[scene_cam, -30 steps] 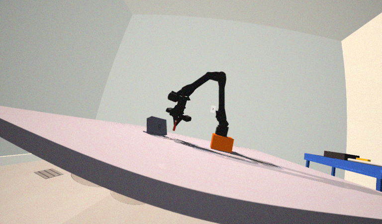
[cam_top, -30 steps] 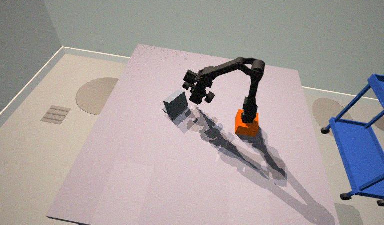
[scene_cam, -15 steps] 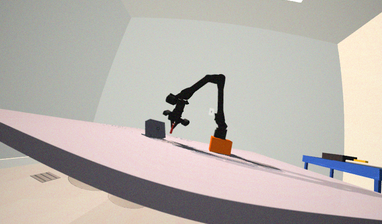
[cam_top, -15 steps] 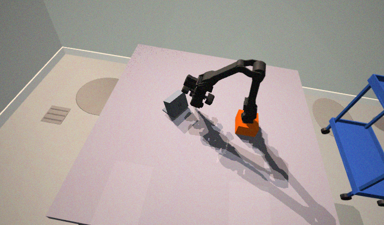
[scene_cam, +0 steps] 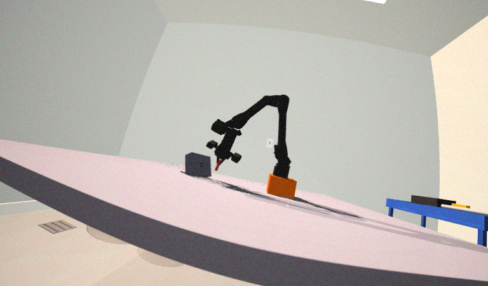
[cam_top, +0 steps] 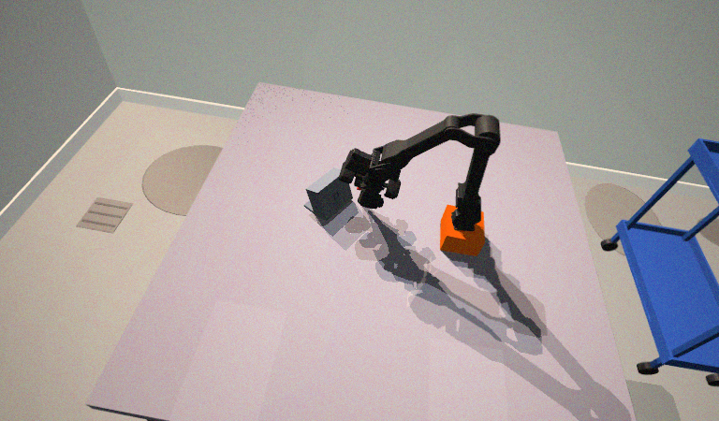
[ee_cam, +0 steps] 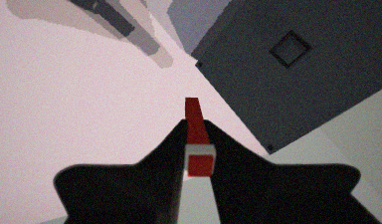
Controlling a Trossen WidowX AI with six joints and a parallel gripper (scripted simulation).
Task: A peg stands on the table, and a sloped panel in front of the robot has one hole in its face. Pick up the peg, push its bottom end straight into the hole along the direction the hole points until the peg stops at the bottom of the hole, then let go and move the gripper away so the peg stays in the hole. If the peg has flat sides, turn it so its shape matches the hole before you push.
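Now: gripper tip 10 cm short of the sloped panel, 2 cm to the right of it and 3 cm above it. The rest, counted from my gripper tip: red square peg (1 cm to the left, 2 cm above).
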